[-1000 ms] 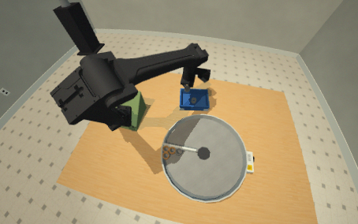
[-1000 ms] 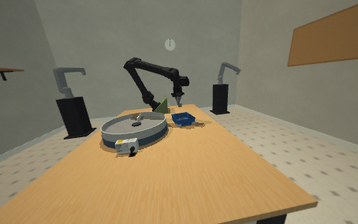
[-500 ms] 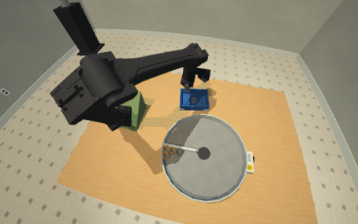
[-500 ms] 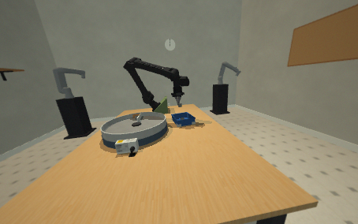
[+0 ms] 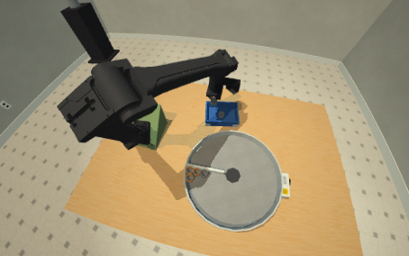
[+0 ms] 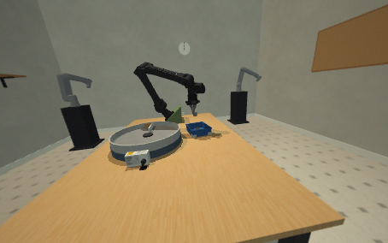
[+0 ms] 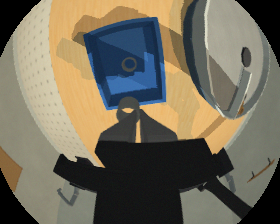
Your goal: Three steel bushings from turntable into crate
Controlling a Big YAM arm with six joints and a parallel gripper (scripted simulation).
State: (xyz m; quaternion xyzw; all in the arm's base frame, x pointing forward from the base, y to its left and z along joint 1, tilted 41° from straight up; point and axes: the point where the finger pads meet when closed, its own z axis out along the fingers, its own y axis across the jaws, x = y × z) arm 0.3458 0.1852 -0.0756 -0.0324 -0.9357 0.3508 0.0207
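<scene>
Right now my hand is 5 cm short of the blue crate, 2 cm to the right of it and 12 cm above it. Round my hand: grey turntable (13 cm ahead, 33 cm to the right, 9 cm below).
</scene>
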